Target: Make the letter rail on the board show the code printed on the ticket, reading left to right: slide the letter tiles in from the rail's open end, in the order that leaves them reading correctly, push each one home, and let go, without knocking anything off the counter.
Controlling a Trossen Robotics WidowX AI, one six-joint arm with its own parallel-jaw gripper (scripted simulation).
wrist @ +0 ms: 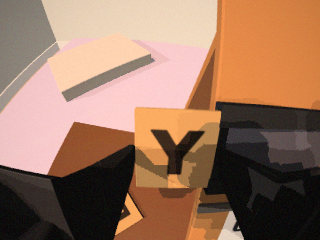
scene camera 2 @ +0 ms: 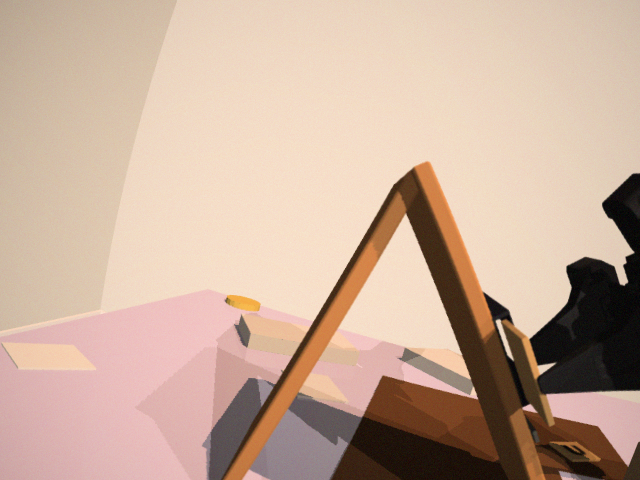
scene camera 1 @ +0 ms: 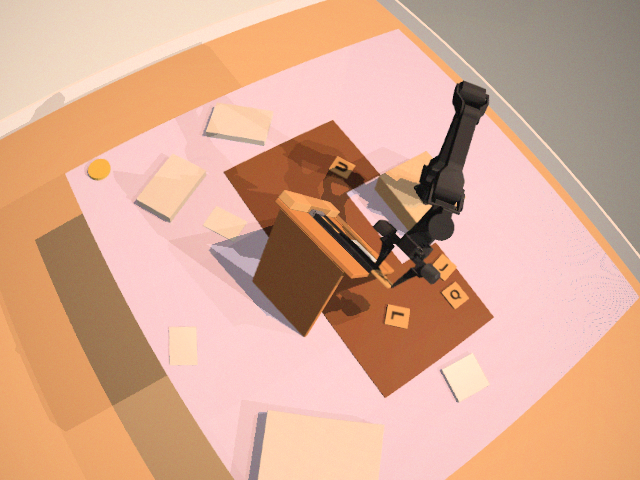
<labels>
The gripper point(scene camera 2: 526, 372) carries a y tile point(scene camera 2: 520, 348).
</labels>
